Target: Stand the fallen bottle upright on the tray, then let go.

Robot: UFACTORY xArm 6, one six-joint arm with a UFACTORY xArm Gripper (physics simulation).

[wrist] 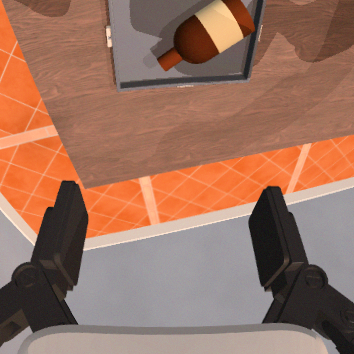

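Note:
A brown bottle with a cream label lies on its side inside the grey tray at the top of the wrist view. Its neck points to the lower left and its base to the upper right, close to the tray's right wall. The tray's far part is cut off by the top of the view. My gripper is open, with nothing between its fingers. It is well apart from the bottle and the tray, which show beyond the fingertips.
The tray stands on a brown wooden table, whose near edge and left corner show. Orange tiled floor lies beyond these edges, with a pale border and a grey surface behind the fingers. Dark shadows fall across the table.

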